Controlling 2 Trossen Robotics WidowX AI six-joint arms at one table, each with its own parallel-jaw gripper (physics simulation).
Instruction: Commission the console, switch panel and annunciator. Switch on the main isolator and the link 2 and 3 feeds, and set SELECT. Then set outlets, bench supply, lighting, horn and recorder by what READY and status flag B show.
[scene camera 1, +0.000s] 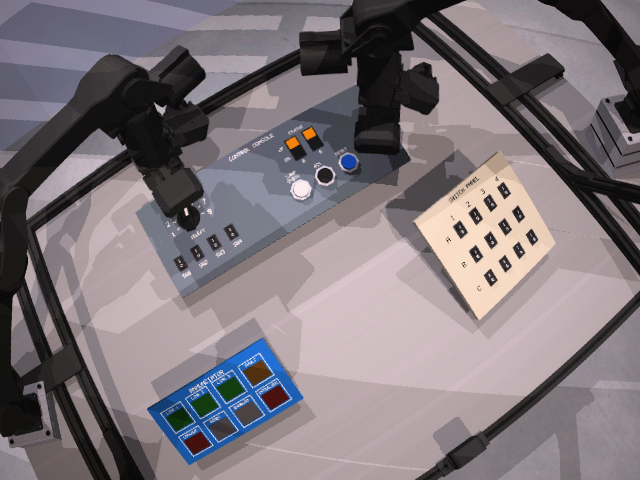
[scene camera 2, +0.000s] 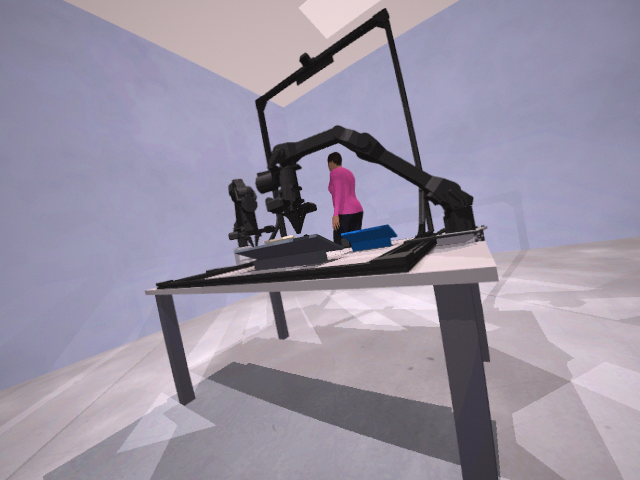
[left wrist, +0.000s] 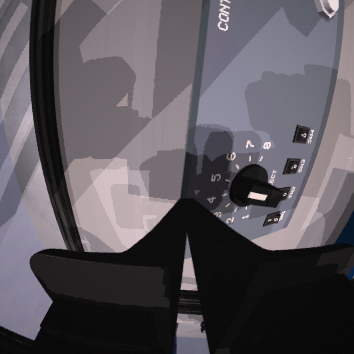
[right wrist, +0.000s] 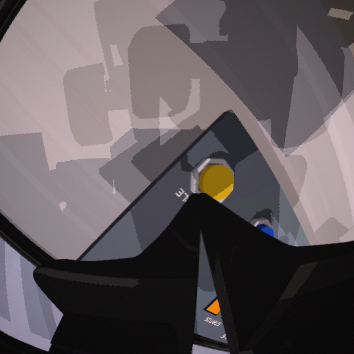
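Seen in the pictures: left gripper, fingertip midpoint: (scene camera 2: 298, 233) (left wrist: 185, 204); right gripper, fingertip midpoint: (right wrist: 197, 199); left arm's base, link origin: (scene camera 1: 25, 414) (scene camera 2: 461, 230); right arm's base, link origin: (scene camera 1: 635, 116) (scene camera 2: 243, 247).
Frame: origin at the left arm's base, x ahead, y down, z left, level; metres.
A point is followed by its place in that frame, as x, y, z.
The grey control console (scene camera 1: 258, 206) @[0.490, -0.030, 0.200] (scene camera 2: 289, 248) @[0.470, -0.037, 0.237] has a black SELECT knob (scene camera 1: 188, 218) @[0.387, -0.063, 0.201] (left wrist: 248, 182) @[0.393, -0.068, 0.225], switches SW1 (scene camera 1: 179, 263) @[0.351, -0.027, 0.155] to SW4 (scene camera 1: 231, 231) @[0.441, -0.028, 0.177] (left wrist: 301, 134) @[0.439, -0.032, 0.180], and two status flags (scene camera 1: 295, 147) @[0.570, -0.050, 0.266] (scene camera 1: 312, 137) @[0.599, -0.051, 0.274] showing orange upper halves. My left gripper (left wrist: 185, 204) @[0.369, -0.078, 0.259] (scene camera 2: 297, 231) @[0.369, -0.078, 0.259] is shut and empty above the console, beside the knob. My right gripper (right wrist: 197, 199) @[0.702, -0.043, 0.253] is shut and empty near the yellow button (right wrist: 216, 181) @[0.704, -0.035, 0.239], which is hidden in scene camera 1. The cream switch panel (scene camera 1: 479, 305) @[0.737, -0.017, -0.052] carries rows A to C. The blue annunciator (scene camera 1: 237, 360) @[0.400, -0.051, -0.021] (scene camera 2: 369, 236) @[0.357, -0.022, -0.070] shows dark-coloured tiles. Exact knob and switch settings are unclear.
A white button (scene camera 1: 300, 189) @[0.556, -0.035, 0.202], a black button (scene camera 1: 324, 175) @[0.596, -0.035, 0.212] and a blue button (scene camera 1: 348, 162) @[0.637, -0.035, 0.221] (right wrist: 263, 232) stand on the console's right half. Black frame rails border the table. A person in pink (scene camera 2: 343, 191) stands behind the table in scene camera 2.
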